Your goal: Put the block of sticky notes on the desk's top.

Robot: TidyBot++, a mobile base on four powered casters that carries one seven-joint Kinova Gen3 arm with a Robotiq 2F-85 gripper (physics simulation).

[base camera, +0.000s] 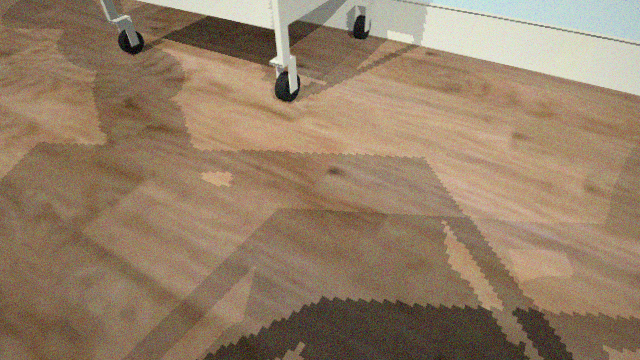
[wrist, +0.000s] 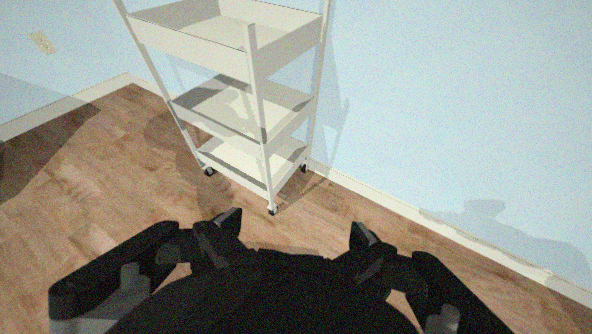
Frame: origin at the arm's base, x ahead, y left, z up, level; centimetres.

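Seen in the pictures: gripper, fingertip midpoint: (wrist: 295, 226).
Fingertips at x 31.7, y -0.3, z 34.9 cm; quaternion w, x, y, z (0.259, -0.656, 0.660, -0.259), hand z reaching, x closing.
A point is followed by its place in that frame.
My gripper (wrist: 295, 226) @(x 31.7, y -0.3, z 34.9 cm) is open, its two black fingers wide apart at the bottom of the wrist view, with floor showing between the fingertips. Nothing is between them. The block of sticky notes and the desk do not show in the wrist view or the base camera view.
A white three-tier cart (wrist: 254, 65) @(x 65.4, y 11.4, z 31.3 cm) (base camera: 281, 35) @(x 65.0, y 11.6, z -27.0 cm) on black casters stands ahead, near the light blue wall (wrist: 450, 100) @(x 80.3, y -40.4, z 19.2 cm). A white baseboard (wrist: 380, 195) @(x 79.5, y -39.0, z -32.8 cm) (base camera: 500, 45) @(x 84.4, y -28.6, z -36.1 cm) runs along the wall, and a room corner is at the left. An outlet plate (wrist: 43, 42) @(x 141.4, y 164.5, z 0.6 cm) is on the left wall.
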